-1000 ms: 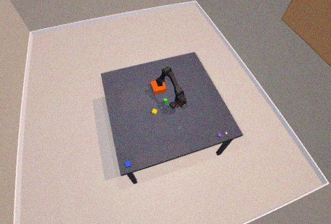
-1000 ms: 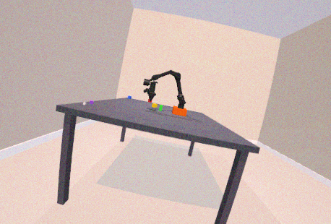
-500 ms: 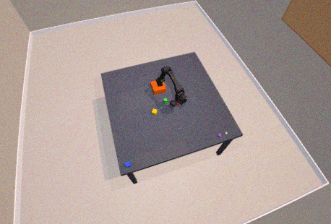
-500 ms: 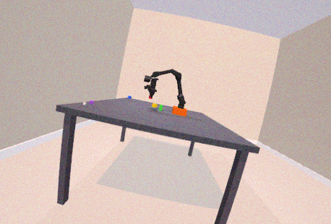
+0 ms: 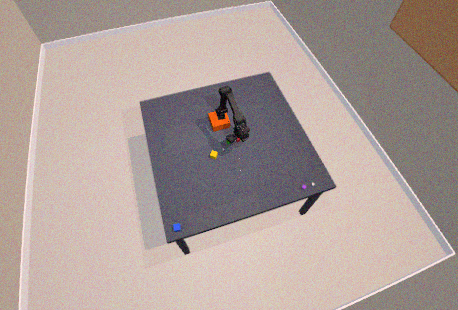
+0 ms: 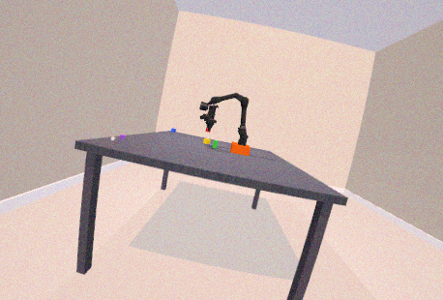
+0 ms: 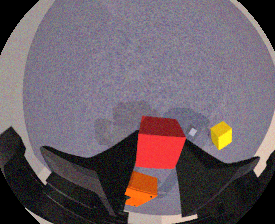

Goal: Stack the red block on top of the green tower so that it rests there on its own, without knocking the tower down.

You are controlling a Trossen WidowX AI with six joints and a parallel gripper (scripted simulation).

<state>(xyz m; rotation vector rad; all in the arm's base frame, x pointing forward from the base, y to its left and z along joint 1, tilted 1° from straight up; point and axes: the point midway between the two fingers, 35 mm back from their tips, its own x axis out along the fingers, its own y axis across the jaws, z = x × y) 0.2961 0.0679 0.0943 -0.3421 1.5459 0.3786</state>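
Now: gripper tip 10 mm past the tiny grey piece, 110 mm to the left of it and 130 mm above it. Also, from my gripper tip: purple piece: 440 mm ahead, 410 mm to the left, 120 mm below; small red block: 10 mm above; yellow block: 30 mm ahead, 200 mm to the right, 110 mm below.
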